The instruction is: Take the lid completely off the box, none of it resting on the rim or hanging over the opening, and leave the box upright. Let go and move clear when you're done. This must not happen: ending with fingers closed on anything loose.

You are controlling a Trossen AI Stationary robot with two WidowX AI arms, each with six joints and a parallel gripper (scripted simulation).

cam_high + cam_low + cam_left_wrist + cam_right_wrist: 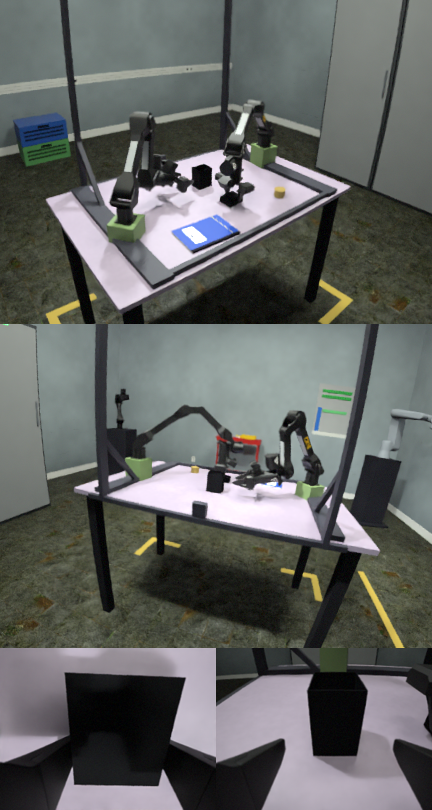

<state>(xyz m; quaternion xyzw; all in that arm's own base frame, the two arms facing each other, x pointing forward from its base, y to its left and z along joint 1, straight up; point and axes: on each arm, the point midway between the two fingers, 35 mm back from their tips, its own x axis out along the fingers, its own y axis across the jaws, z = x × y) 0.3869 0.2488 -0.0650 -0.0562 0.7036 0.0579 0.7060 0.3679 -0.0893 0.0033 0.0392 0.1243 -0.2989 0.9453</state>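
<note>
The black lid lies 30 mm below my left hand and 10 mm to the right of it. Round my left hand: black box (200 mm behind, 20 mm to the left).
</note>
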